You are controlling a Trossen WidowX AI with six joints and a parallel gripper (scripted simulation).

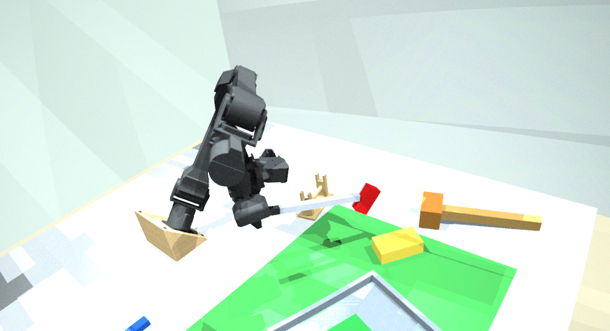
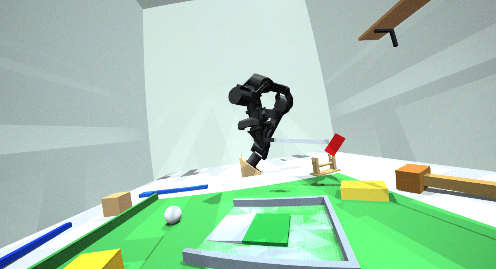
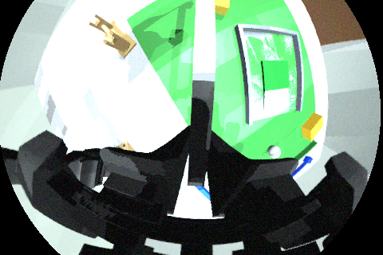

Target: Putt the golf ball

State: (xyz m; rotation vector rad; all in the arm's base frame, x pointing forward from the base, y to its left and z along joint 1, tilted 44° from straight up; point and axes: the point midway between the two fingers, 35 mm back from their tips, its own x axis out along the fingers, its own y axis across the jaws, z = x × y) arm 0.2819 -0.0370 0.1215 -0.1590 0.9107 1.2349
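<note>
Now: the red putter 6 cm ahead of my gripper tip, 11 cm to the left of it and 1 cm above it. Also, from my gripper tip: wooden rack: 9 cm behind, 25 cm to the left, 12 cm below; yellow block: 18 cm ahead, 22 cm to the left, 13 cm below; grey frame: 25 cm ahead, 1 cm to the right, 14 cm below.
</note>
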